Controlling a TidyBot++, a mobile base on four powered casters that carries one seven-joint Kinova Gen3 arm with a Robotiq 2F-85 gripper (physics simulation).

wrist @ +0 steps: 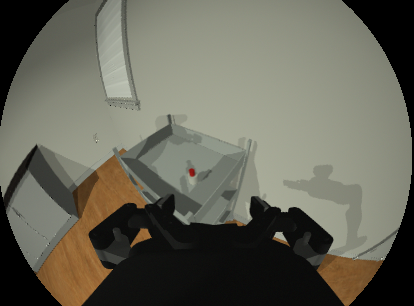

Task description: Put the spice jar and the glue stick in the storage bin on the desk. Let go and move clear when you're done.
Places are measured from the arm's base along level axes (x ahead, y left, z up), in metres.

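Where they show: gripper, between the fingertips: [212,204].
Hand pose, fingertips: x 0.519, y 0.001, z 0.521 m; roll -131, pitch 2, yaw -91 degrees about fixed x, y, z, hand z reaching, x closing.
After its pixels a point has its place.
A small upright item with a red top and a pale body [192,173] @(x 0.740, y 0.067, z 0.315 m) stands on the top tray of a grey cart. It is too small to tell whether it is the spice jar or the glue stick. My gripper [212,204] @(x 0.519, y 0.001, z 0.521 m) is open, with no object between its fingers. It shows in front of the near side of the cart, apart from the item. The storage bin and the desk do not show in the wrist view, and a second small item cannot be made out.
The grey cart [212,141] @(x 0.921, y -0.002, z 0.313 m) has raised tray walls and corner posts that stick up, and it stands close to the wall. A grey cabinet [42,212] @(x 0.316, y 1.606, z 0.056 m) is at the left. A window [116,55] @(x 1.416, y 0.710, z 0.842 m) is in the wall above. Wooden floor [107,185] @(x 1.107, y 1.239, z -0.396 m) lies between cabinet and cart.
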